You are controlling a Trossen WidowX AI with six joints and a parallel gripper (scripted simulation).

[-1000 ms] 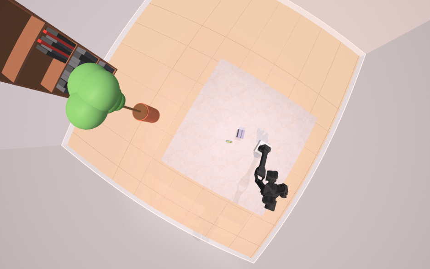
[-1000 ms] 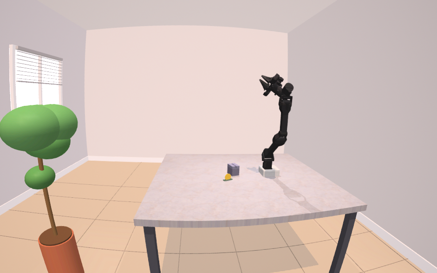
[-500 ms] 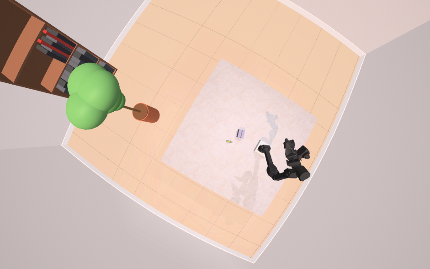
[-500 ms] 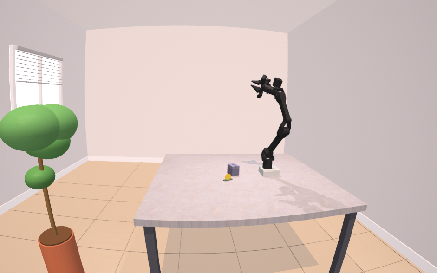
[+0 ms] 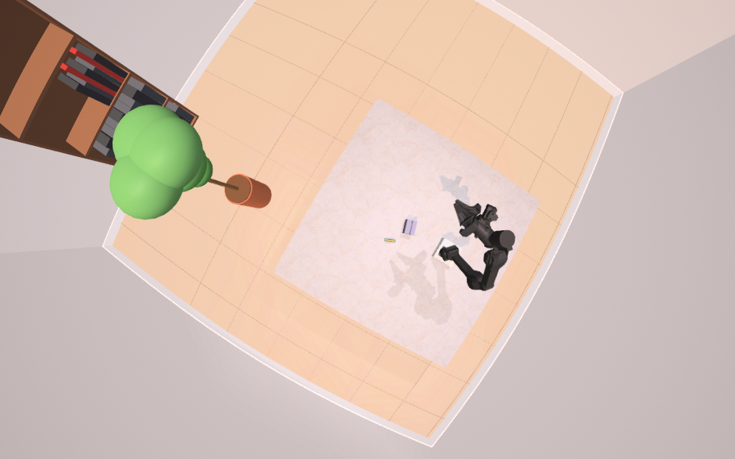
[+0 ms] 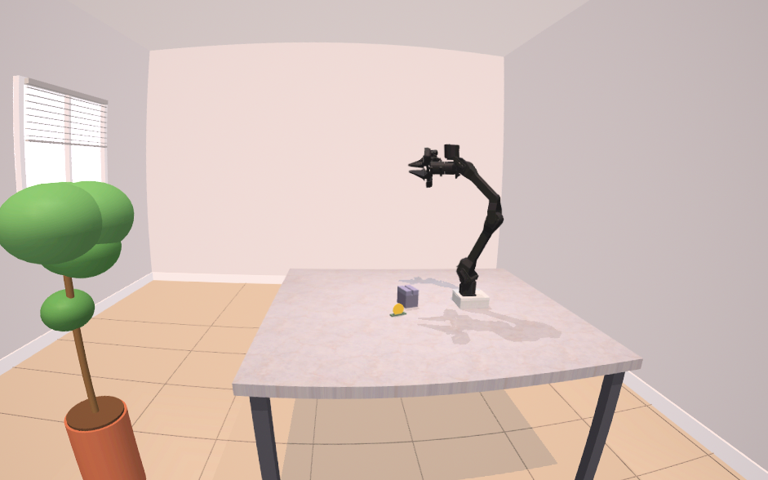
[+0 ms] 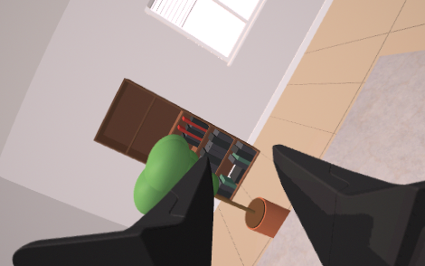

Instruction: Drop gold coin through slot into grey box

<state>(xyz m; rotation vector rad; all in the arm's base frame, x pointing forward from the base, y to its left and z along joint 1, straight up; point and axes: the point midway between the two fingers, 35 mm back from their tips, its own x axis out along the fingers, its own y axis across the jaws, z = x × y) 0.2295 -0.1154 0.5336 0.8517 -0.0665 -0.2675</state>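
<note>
Right now my gripper tip is 56 cm above the gold coin, 23 cm to the right of it and 6 cm short of it.
</note>
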